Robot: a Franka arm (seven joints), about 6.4 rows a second.
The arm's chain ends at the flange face. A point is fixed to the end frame.
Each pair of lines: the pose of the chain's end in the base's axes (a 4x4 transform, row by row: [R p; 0 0 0 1], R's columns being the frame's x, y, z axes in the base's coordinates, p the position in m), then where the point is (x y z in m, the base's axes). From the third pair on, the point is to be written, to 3 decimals.
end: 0.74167 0.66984 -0.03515 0.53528; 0.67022 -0.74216 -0.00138 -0.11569; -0.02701 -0.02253 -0.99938 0.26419; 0 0 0 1
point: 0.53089 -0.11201 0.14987
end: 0.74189 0.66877 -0.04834 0.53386; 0.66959 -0.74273 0.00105 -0.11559; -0.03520 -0.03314 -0.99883 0.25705; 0 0 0 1
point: 0.52796 -0.11163 0.14281
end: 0.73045 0.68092 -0.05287 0.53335; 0.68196 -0.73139 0.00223 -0.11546; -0.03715 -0.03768 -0.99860 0.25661; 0 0 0 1
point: 0.527 -0.111 0.142
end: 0.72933 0.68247 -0.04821 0.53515; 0.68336 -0.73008 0.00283 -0.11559; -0.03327 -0.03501 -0.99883 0.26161; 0 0 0 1
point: 0.529 -0.111 0.147
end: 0.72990 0.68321 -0.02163 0.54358; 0.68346 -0.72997 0.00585 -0.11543; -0.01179 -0.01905 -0.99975 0.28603; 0 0 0 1
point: 0.541 -0.111 0.172
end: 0.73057 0.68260 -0.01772 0.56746; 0.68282 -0.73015 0.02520 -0.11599; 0.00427 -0.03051 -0.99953 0.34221; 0 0 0 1
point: 0.565 -0.109 0.228
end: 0.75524 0.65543 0.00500 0.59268; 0.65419 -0.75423 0.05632 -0.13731; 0.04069 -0.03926 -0.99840 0.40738; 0 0 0 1
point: 0.593 -0.127 0.293
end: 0.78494 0.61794 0.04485 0.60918; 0.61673 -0.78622 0.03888 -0.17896; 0.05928 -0.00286 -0.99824 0.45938; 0 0 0 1
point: 0.614 -0.171 0.345
